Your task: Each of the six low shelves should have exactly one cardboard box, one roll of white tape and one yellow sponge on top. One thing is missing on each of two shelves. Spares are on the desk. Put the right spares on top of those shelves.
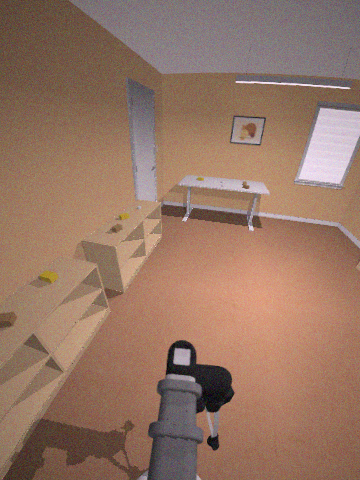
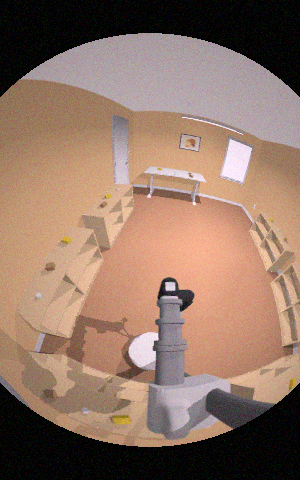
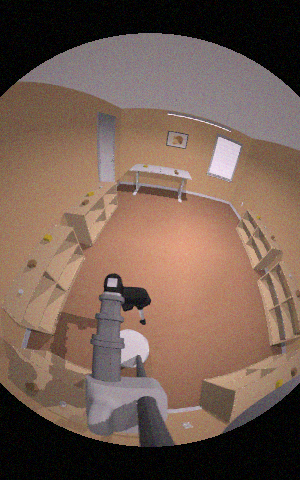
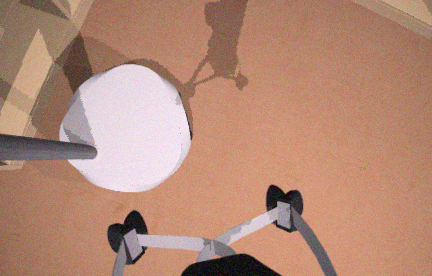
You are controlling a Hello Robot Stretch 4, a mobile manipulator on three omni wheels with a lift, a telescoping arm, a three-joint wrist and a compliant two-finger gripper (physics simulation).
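Note:
My gripper is open and empty above the floor. The white desk at the far wall bears a yellow sponge, small brown boxes and tiny, unclear specks between. The near left shelf has a sponge, box and tape. The far left shelf has a box, sponge and tape. The far right shelf has tape, sponge and box. The near right shelf shows tape and a box.
Behind, one shelf bears a box, tape and sponge; another bears a sponge and box, with no tape visible. My white round base stands beside the gripper. Floor stretches between the shelf rows towards the desk.

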